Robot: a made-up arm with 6 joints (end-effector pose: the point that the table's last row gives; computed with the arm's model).
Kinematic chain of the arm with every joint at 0, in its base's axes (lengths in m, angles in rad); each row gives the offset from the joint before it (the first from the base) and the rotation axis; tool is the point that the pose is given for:
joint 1: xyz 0 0 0.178 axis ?
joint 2: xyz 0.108 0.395 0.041 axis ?
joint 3: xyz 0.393 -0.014 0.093 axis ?
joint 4: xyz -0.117 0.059 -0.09 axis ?
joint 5: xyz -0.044 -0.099 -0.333 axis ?
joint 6: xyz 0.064 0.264 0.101 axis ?
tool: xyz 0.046 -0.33 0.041
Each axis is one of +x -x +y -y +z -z.
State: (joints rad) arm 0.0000 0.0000 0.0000 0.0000 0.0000 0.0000
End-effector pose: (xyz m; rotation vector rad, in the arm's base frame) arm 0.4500 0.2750 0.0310 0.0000 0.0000 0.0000
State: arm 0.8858 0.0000 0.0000 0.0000 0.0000 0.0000
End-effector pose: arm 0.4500 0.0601 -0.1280 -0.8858 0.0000 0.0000
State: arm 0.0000 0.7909 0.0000 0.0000 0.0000 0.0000
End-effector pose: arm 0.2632 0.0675 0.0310 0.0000 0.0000 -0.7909
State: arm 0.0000 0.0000 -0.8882 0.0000 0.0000 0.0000
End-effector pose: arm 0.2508 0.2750 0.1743 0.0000 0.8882 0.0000
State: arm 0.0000 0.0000 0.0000 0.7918 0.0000 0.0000
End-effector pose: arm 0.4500 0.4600 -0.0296 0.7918 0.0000 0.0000
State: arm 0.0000 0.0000 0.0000 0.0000 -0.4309 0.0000
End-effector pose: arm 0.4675 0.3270 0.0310 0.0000 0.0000 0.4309
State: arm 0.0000 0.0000 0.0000 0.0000 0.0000 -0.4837
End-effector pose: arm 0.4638 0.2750 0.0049 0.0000 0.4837 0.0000
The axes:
joint 1: -x
joint 2: -z
joint 3: -y
joint 4: +x
joint 5: -z
joint 6: -y

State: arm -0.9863 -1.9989 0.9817 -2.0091 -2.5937 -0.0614
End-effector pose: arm 0.1135 0.4467 0.7383 -1.8392 -0.7766 1.3138
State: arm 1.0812 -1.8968 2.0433 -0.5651 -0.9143 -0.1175
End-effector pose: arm 0.0069 0.6554 -0.6179 0.0280 -1.0461 1.9947
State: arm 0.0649 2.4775 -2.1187 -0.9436 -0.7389 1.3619
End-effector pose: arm -0.2831 0.3249 0.4184 1.2598 -0.5473 -1.2705
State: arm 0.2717 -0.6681 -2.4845 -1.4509 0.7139 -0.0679
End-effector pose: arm 0.6503 0.6112 0.1337 -1.9041 1.4204 1.5455
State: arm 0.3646 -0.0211 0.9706 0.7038 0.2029 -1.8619
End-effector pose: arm 0.8027 0.4058 -0.1677 -0.0204 1.0345 0.5259
